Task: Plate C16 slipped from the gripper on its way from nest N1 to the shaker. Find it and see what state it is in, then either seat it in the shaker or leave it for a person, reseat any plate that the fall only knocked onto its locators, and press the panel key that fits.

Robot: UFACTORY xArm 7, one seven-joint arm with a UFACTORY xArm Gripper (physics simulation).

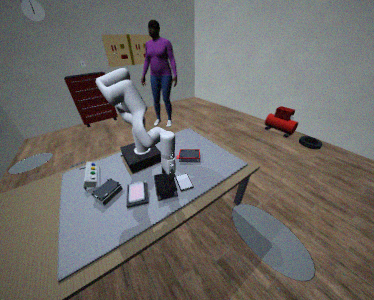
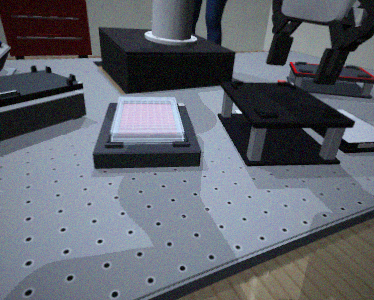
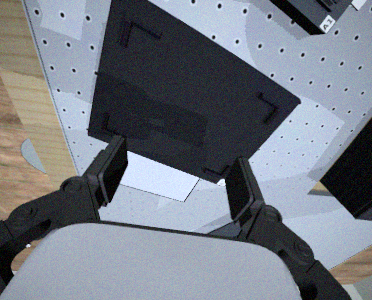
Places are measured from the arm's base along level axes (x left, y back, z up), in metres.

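Where they show: gripper, fingertip midpoint: (image 1: pixel 167 177) (image 2: pixel 296 73) (image 3: pixel 180 159); arm's base, origin of the base link: (image 1: pixel 142 150) (image 2: pixel 171 40).
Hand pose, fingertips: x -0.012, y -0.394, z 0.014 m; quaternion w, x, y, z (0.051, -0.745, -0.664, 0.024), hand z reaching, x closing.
Each offset is from my fingertips to the top centre of the thing. "spot": to the spot under its first point.
A clear plate with pink wells {dx -0.185, dy +0.075, dz -0.054 m} (image 1: pixel 136 191) (image 2: pixel 148 120) lies on a low dark nest {dx -0.185, dy +0.075, dz -0.065 m} (image 2: pixel 147 159) in the middle; no plate name is readable, and whether it is fully seated is unclear. The black two-level stand (image 1: pixel 165 186) (image 2: pixel 287 102) (image 3: pixel 190 95) has corner locators and a bare top deck. My gripper (image 2: pixel 303 66) (image 3: pixel 180 159) is open and empty, above and beside the stand's edge. A dark low device with raised corner pieces {spot: dx -0.333, dy +0.171, dz -0.037 m} (image 1: pixel 106 191) (image 2: pixel 37 87) stands at the left. The key panel {dx -0.386, dy +0.423, dz -0.008 m} (image 1: pixel 91 175) has several coloured keys. I cannot tell which thing is plate C16.
A white-topped flat slab {dx +0.098, dy -0.032, dz -0.078 m} (image 1: pixel 184 182) (image 2: pixel 360 128) (image 3: pixel 155 175) lies beside the stand. A red-rimmed nest {dx +0.298, dy +0.151, dz -0.046 m} (image 1: pixel 190 155) (image 2: pixel 332 71) is farther back. The black arm base (image 1: pixel 140 156) (image 2: pixel 175 65) stands behind. A person in purple (image 1: pixel 160 57) stands beyond the table.
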